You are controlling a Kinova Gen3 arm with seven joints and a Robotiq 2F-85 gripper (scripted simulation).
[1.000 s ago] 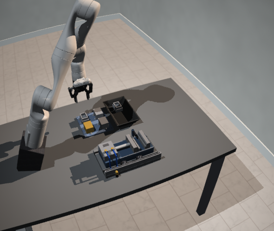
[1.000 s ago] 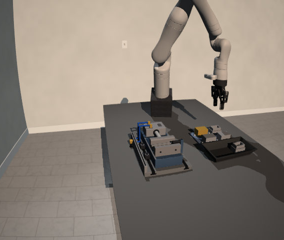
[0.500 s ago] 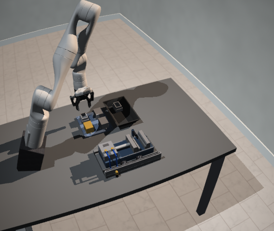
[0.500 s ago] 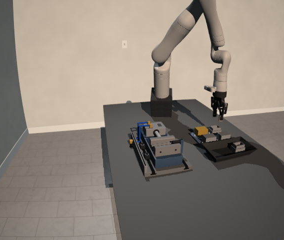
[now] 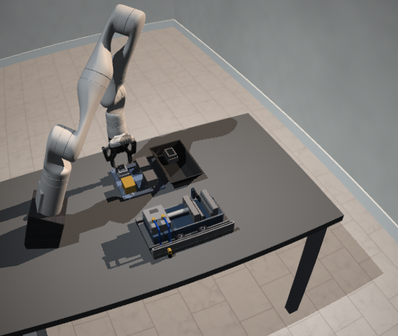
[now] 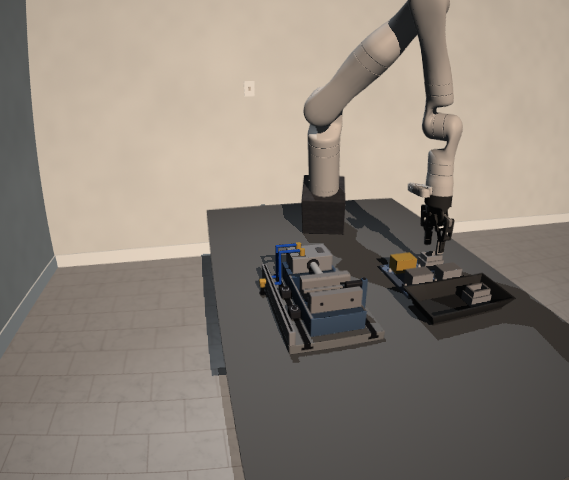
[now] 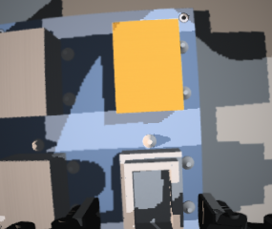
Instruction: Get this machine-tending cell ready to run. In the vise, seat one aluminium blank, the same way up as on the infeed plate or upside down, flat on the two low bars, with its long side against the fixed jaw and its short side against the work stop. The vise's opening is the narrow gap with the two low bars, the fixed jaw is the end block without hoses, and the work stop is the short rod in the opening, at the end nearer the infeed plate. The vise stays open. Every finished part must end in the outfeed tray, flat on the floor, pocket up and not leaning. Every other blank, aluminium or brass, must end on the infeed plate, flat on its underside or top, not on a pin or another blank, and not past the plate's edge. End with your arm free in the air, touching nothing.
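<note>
Right now the brass blank is 9 cm to the right of my hand and 5 cm below it.
</note>
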